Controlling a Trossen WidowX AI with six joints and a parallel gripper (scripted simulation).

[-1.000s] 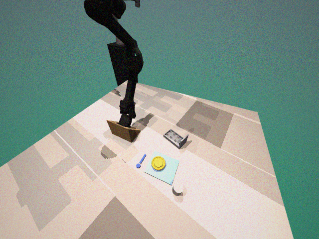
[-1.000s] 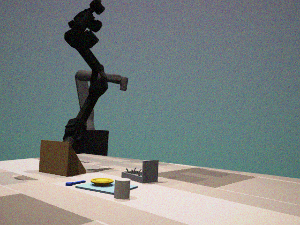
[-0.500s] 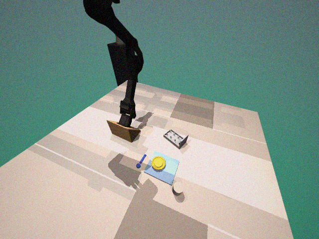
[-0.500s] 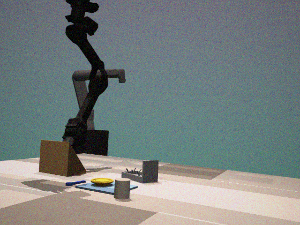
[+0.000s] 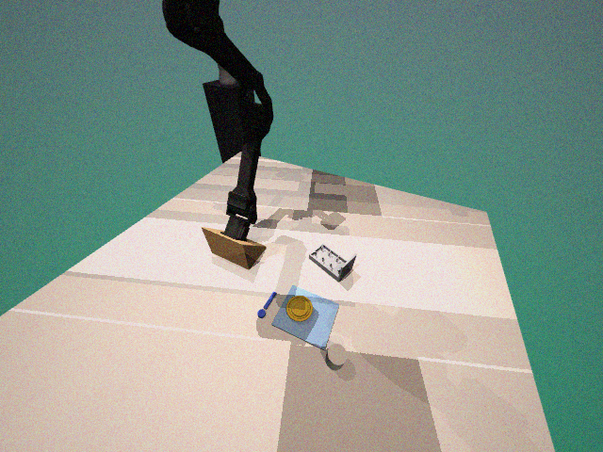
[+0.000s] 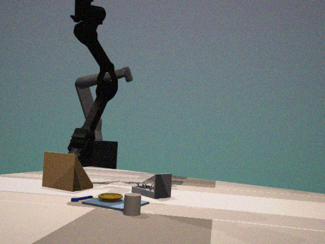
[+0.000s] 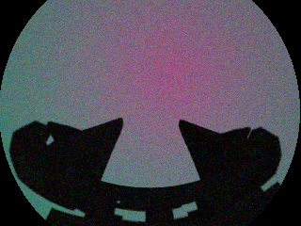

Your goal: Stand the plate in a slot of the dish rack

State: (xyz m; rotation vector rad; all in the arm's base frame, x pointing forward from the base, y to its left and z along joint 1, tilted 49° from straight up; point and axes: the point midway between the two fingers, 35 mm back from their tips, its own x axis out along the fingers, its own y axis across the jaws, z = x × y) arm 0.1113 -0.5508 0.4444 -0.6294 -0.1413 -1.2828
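The yellow plate lies 21 cm ahead of my gripper tip, 3 cm to the right of it and 81 cm below it. From my gripper tip the other things lie so: dish rack 22 cm ahead, 16 cm to the left, 81 cm below; then light blue mat 24 cm ahead, 3 cm to the right, 83 cm below; then blue spoon 13 cm ahead, 7 cm to the right, 83 cm below.
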